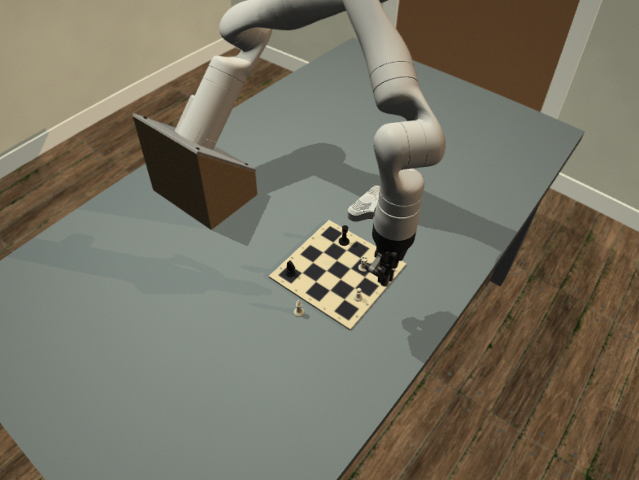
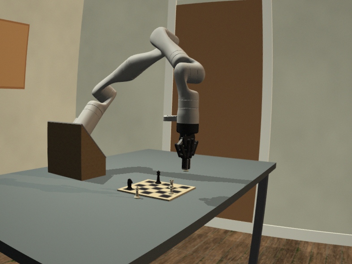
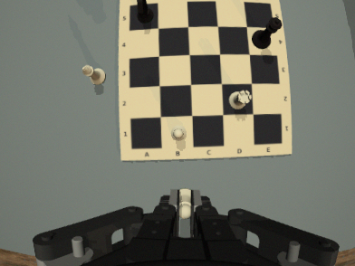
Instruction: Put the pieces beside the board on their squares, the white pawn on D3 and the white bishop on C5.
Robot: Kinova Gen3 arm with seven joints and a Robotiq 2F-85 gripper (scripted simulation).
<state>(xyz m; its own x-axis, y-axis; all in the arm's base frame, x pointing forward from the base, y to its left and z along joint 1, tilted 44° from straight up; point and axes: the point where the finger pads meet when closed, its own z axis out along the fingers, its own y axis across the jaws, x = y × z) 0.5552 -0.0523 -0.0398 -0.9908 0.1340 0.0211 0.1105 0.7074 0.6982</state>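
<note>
The small chessboard is 13 cm behind my hand, 4 cm to the left of it and 12 cm below it. The rest, counted from my hand: black knight (21 cm behind, 3 cm to the right, 10 cm below).
</note>
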